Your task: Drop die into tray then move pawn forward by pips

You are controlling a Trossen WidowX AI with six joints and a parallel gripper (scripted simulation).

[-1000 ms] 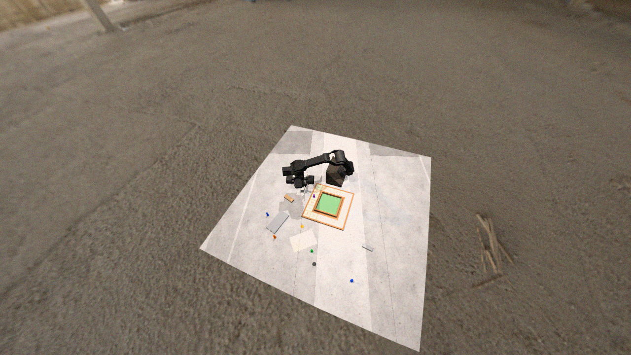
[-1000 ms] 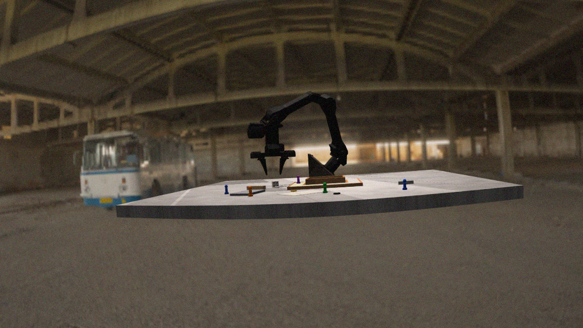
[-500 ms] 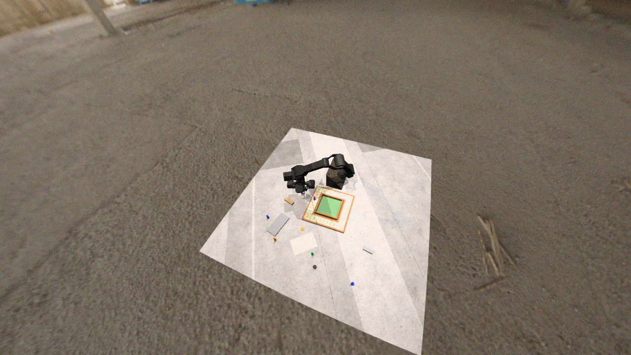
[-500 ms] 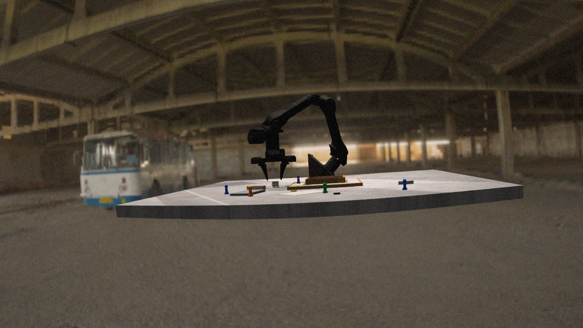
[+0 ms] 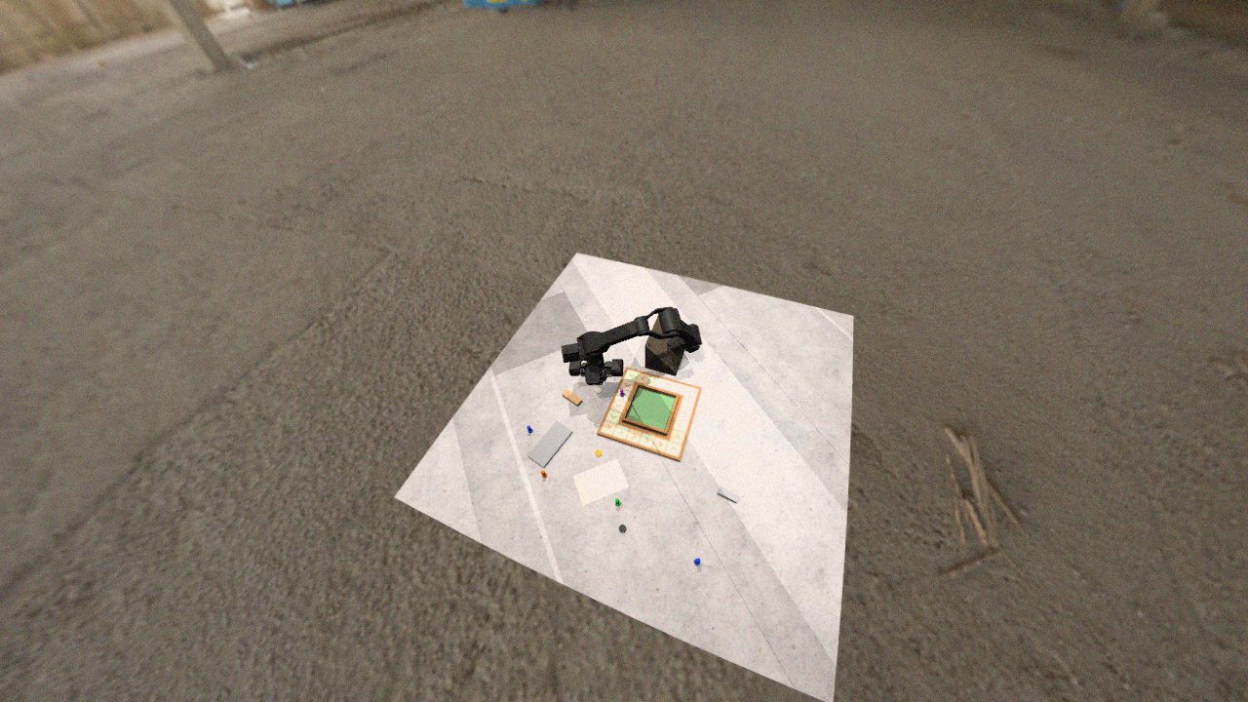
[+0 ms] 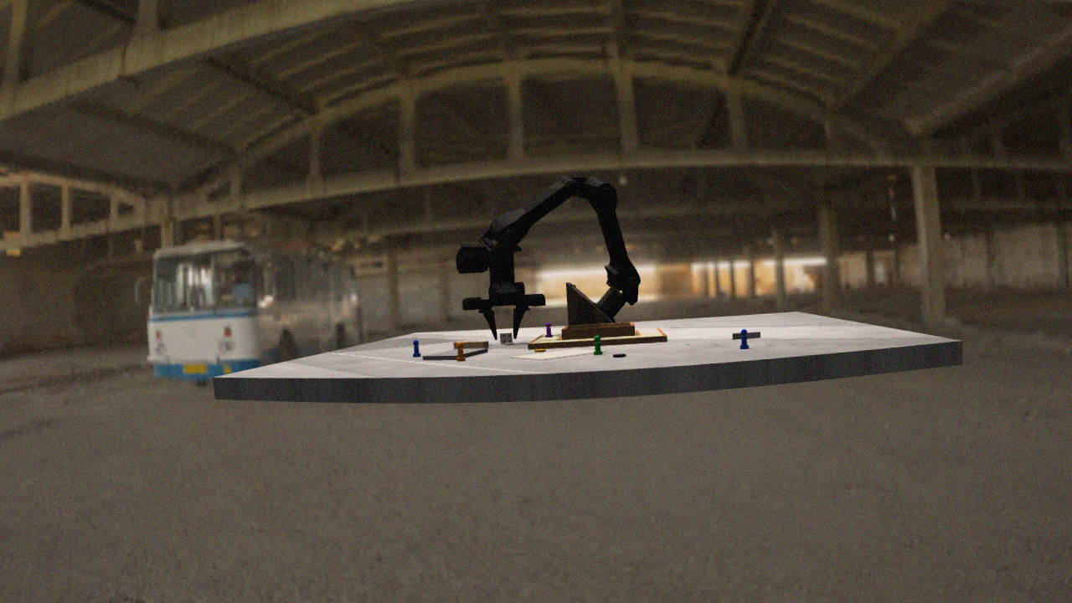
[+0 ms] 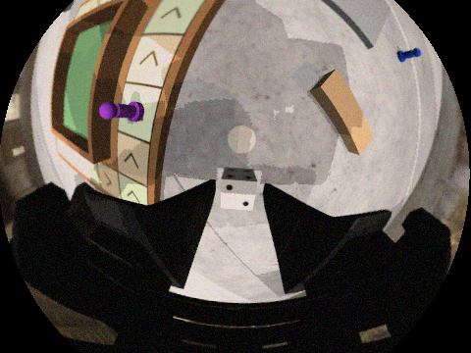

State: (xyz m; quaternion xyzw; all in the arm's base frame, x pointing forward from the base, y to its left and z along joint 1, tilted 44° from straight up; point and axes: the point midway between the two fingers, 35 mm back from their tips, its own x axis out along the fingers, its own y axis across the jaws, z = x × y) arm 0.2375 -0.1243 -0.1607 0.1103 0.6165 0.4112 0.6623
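My gripper tip is 11 cm to the right of the purple pawn, 2 cm below it and 2 cm short of it. Round my gripper tip: white die: right at my gripper tip; then green tray: 22 cm to the left, 3 cm ahead; then tan block: 10 cm ahead, 5 cm to the right.
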